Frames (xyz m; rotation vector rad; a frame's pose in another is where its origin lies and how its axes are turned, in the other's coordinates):
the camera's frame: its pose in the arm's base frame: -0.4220 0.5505 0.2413 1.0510 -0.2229 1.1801
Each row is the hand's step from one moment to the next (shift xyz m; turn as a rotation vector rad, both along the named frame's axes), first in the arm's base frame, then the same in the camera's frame.
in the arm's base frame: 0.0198 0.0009 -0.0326 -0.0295 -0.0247 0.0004
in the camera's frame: -0.0119 -0.0345 -0.0110 -0.0280 0.0249 0.0085
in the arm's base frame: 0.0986 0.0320 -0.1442 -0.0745 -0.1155 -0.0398
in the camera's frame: -0.0301 -0.1620 -0.0662 -0.1312 0.0407 0.0402
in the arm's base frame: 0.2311 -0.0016 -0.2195 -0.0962 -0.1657 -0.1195
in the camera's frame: -0.0443 -0.3139 -0.0332 -0.2236 0.0150 0.0281
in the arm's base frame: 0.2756 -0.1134 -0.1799 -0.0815 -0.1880 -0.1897
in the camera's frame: -0.0725 -0.3285 0.0894 -0.2766 -0.0359 0.0128
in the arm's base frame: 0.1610 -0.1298 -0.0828 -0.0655 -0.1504 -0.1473
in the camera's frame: -0.0691 -0.1793 0.1128 -0.2186 -0.0260 0.0125
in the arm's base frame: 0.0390 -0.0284 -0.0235 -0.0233 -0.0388 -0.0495
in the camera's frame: -0.0170 -0.0453 0.0231 -0.0664 -0.0077 -0.0052
